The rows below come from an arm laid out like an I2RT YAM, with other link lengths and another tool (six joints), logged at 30 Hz.
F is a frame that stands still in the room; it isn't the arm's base.
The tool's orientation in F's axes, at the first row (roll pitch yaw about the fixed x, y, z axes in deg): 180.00 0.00 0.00
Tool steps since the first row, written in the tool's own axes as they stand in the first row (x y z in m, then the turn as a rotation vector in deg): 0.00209 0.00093 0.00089 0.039 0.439 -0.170; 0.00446 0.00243 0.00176 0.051 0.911 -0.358; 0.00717 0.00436 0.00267 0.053 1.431 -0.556; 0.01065 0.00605 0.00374 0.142 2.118 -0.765; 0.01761 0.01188 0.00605 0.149 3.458 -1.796; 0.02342 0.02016 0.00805 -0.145 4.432 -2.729
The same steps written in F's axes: 0.00209 -0.00093 -0.00089 0.039 -0.439 0.170; 0.00446 -0.00243 -0.00176 0.051 -0.911 0.358; 0.00717 -0.00436 -0.00267 0.053 -1.431 0.556; 0.01065 -0.00605 -0.00374 0.142 -2.118 0.765; 0.01761 -0.01188 -0.00605 0.149 -3.458 1.796; 0.02342 -0.02016 -0.00805 -0.145 -4.432 2.729
